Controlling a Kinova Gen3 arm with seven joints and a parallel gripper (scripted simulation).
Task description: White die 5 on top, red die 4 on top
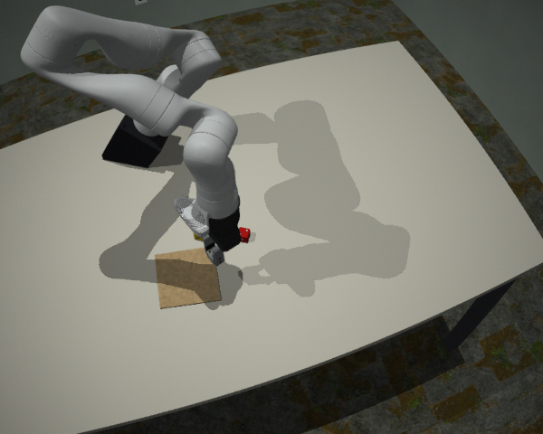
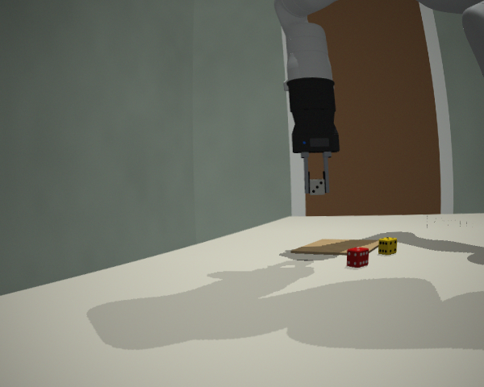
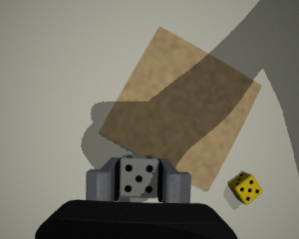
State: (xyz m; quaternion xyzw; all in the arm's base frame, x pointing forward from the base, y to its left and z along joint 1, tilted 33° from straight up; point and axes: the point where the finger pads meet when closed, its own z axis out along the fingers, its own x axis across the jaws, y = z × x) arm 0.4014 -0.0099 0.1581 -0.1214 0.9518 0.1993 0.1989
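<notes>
Right now my hand is 120 mm above the brown mat, 70 mm to the left of it and 30 mm past it. From my hand the other things lie so: red die: 110 mm below, 90 mm behind, 80 mm to the left; then white die: 10 mm below; then yellow die: 120 mm behind, 110 mm below, 10 mm to the right.
</notes>
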